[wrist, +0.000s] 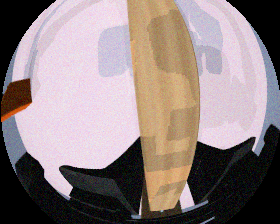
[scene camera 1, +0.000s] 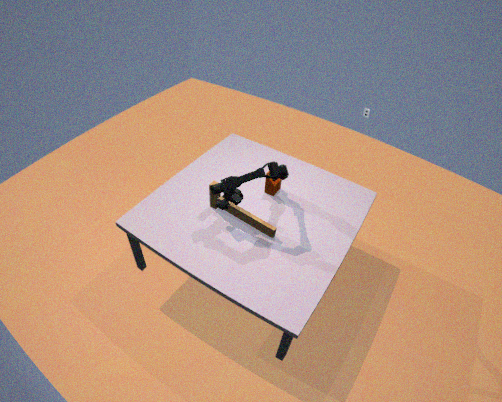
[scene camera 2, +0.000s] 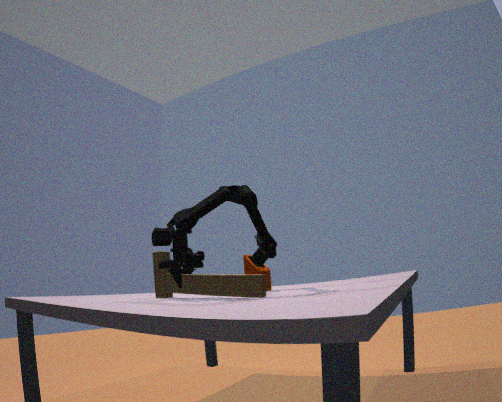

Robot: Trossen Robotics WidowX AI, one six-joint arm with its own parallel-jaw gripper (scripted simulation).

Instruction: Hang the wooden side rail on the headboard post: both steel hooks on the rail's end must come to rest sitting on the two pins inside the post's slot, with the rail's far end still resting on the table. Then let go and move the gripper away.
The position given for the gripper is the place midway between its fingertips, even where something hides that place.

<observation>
In view: the gripper (scene camera 2: 183,287) and a wooden side rail (scene camera 2: 234,285).
The wooden side rail shows as well in the wrist view (wrist: 167,90). The gripper is seen too in the wrist view (wrist: 158,137).
</observation>
